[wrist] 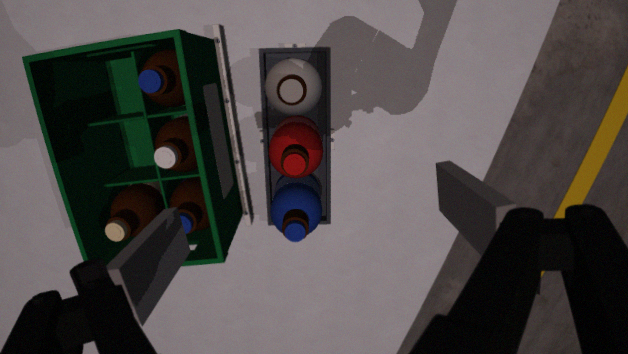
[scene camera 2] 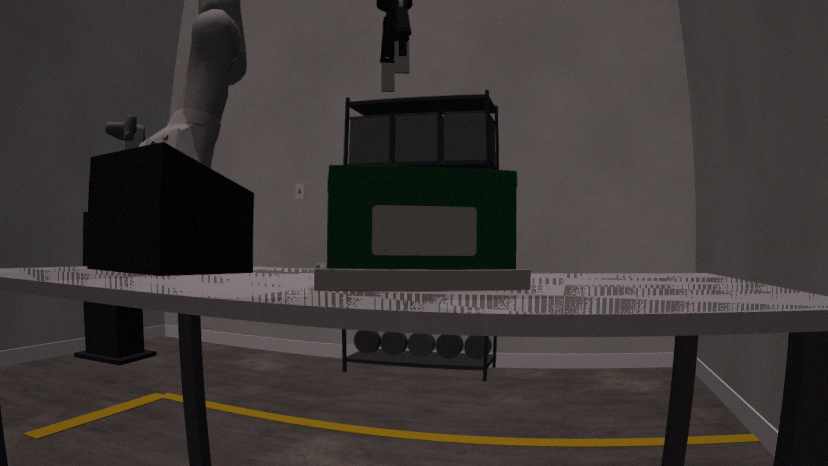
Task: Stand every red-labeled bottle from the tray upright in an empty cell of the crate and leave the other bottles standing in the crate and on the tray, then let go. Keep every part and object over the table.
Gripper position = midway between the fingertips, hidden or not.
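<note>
The gripper (scene camera 2: pixel 394 82) is visible, and the wrist view shows it (wrist: pixel 308 209) too. That wrist view contains a blue bottle (wrist: pixel 296 210), a red-labeled bottle (wrist: pixel 295 150) and a white-labeled bottle (wrist: pixel 293 87).
</note>
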